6 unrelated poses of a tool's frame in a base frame.
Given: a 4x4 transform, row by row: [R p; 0 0 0 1], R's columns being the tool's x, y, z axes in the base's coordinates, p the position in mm. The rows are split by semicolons.
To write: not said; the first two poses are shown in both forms.
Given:
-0.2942 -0.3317 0.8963 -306.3; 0.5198 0.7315 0.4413 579.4; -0.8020 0.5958 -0.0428 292.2; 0 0 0 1
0.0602 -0.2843 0.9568 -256.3; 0.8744 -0.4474 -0.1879 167.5; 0.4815 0.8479 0.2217 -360.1; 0 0 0 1
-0.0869 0.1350 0.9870 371.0; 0.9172 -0.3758 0.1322 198.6; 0.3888 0.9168 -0.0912 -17.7; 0 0 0 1
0.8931 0.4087 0.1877 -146.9; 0.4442 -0.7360 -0.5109 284.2; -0.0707 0.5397 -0.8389 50.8; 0 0 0 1
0.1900 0.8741 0.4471 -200.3; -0.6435 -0.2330 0.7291 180.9; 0.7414 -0.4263 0.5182 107.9; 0 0 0 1
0.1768 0.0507 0.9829 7.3; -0.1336 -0.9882 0.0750 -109.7; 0.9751 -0.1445 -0.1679 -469.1; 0 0 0 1
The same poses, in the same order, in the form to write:
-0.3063 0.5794 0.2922; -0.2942 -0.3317 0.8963; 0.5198 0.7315 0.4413; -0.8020 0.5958 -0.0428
-0.2563 0.1675 -0.3601; 0.0602 -0.2843 0.9568; 0.8744 -0.4474 -0.1879; 0.4815 0.8479 0.2217
0.3710 0.1986 -0.0177; -0.0869 0.1350 0.9870; 0.9172 -0.3758 0.1322; 0.3888 0.9168 -0.0912
-0.1469 0.2842 0.0508; 0.8931 0.4087 0.1877; 0.4442 -0.7360 -0.5109; -0.0707 0.5397 -0.8389
-0.2003 0.1809 0.1079; 0.1900 0.8741 0.4471; -0.6435 -0.2330 0.7291; 0.7414 -0.4263 0.5182
0.0073 -0.1097 -0.4691; 0.1768 0.0507 0.9829; -0.1336 -0.9882 0.0750; 0.9751 -0.1445 -0.1679

